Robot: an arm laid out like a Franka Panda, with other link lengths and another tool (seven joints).
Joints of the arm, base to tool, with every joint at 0 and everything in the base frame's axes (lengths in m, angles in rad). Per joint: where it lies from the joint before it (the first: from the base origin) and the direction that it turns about. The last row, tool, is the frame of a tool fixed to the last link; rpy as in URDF.
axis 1: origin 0 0 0.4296 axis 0 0 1
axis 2: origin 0 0 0 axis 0 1 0
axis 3: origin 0 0 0.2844 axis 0 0 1
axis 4: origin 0.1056 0 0 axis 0 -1 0
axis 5: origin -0.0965 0 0.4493 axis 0 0 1
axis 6: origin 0 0 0 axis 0 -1 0
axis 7: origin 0.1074 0 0 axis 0 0 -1
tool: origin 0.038 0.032 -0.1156 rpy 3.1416 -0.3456 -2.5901
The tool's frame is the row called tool.
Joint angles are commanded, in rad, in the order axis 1, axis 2, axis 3, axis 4, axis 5, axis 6, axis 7. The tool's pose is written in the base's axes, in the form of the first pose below.
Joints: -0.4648 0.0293 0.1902 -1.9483 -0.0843 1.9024 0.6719
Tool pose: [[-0.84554 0.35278 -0.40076 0.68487], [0.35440 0.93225 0.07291 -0.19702], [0.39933 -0.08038 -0.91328 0.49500], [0 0 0 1]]
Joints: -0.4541 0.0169 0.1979 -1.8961 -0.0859 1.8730 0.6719
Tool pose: [[-0.86384 0.33995 -0.37176 0.69377], [0.34548 0.93687 0.05394 -0.18632], [0.36663 -0.08184 -0.92676 0.53085], [0 0 0 1]]
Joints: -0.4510 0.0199 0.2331 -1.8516 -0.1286 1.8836 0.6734
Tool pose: [[-0.89503 0.29588 -0.33373 0.70868], [0.31755 0.94818 -0.01100 -0.16431], [0.31318 -0.11582 -0.94261 0.55793], [0 0 0 1]]
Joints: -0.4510 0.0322 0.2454 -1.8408 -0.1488 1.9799 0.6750
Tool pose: [[-0.92797 0.27916 -0.24684 0.72390], [0.29980 0.95271 -0.04959 -0.15754], [0.22132 -0.12002 -0.96779 0.57163], [0 0 0 1]]
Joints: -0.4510 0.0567 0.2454 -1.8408 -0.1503 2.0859 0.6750
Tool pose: [[-0.94702 0.27461 -0.16655 0.73697], [0.28769 0.95586 -0.05980 -0.15829], [0.14277 -0.10455 -0.98422 0.57193], [0 0 0 1]]
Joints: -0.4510 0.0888 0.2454 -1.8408 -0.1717 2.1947 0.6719
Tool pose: [[-0.96153 0.25870 -0.09240 0.74972], [0.26651 0.96003 -0.08547 -0.15907], [0.06660 -0.10681 -0.99205 0.56751], [0 0 0 1]]
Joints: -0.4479 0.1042 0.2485 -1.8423 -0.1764 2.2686 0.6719
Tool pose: [[-0.96837 0.24708 -0.03472 0.75744], [0.24929 0.96386 -0.09393 -0.15411], [0.01026 -0.09961 -0.99497 0.56854], [0 0 0 1]]
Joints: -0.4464 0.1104 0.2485 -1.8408 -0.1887 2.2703 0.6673
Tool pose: [[-0.97088 0.23635 -0.03907 0.75877], [0.23921 0.96531 -0.10469 -0.15300], [0.01297 -0.11099 -0.99374 0.56509], [0 0 0 1]]
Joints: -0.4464 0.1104 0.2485 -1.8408 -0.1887 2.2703 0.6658
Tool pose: [[-0.97121 0.23496 -0.03919 0.75878], [0.23785 0.96559 -0.10518 -0.15293], [0.01313 -0.11147 -0.99368 0.56508], [0 0 0 1]]
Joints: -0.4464 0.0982 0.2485 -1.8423 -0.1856 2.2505 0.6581
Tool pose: [[-0.97178 0.23063 -0.04950 0.75583], [0.23475 0.96614 -0.10710 -0.15217], [0.02312 -0.11570 -0.99301 0.56958], [0 0 0 1]]
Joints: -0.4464 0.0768 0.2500 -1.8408 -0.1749 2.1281 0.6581
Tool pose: [[-0.95982 0.23857 -0.14774 0.74449], [0.25309 0.96338 -0.08856 -0.15187], [0.12120 -0.12240 -0.98505 0.56451], [0 0 0 1]]
